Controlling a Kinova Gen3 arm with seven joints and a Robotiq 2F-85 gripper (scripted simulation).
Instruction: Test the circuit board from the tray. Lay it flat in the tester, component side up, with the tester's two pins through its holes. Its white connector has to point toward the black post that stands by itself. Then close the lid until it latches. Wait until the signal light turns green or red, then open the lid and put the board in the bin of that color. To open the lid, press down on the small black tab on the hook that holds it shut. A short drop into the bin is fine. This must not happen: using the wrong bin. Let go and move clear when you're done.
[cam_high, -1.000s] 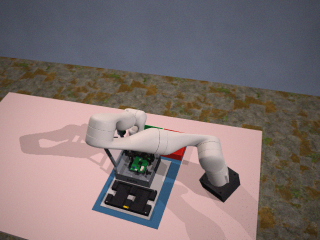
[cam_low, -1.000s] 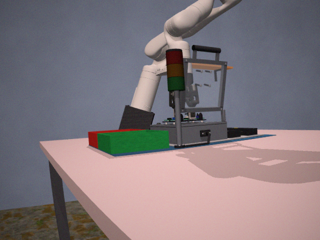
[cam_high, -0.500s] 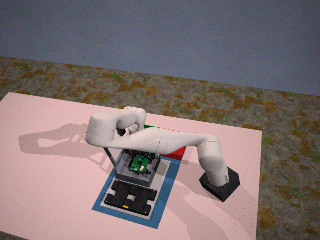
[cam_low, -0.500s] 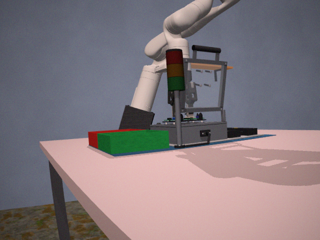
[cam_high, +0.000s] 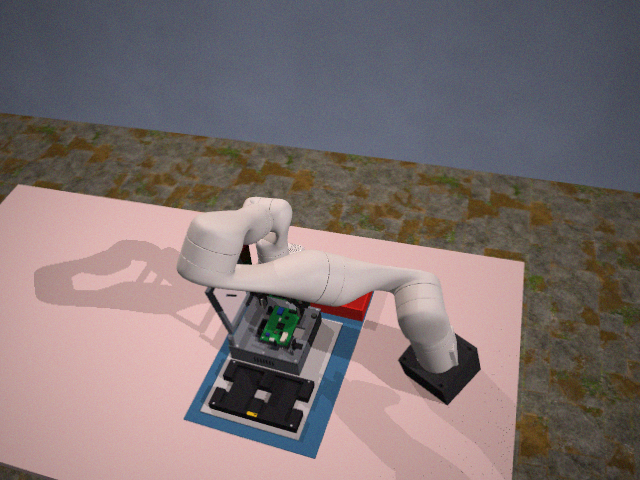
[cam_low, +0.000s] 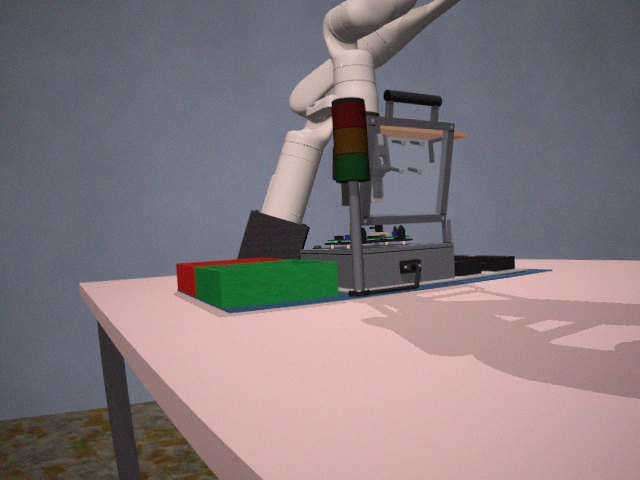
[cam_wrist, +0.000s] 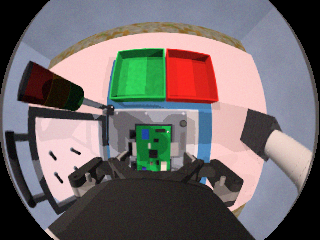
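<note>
Now: hand 10 mm short of the green circuit board, 10 mm to the right of it and 60 mm above it. From my hand the other things lie so: tester lid: 130 mm ahead, 20 mm to the right, 50 mm above; green bin: 10 mm ahead, 200 mm to the right, 120 mm below; red bin: 140 mm behind, 170 mm to the right, 120 mm below.
</note>
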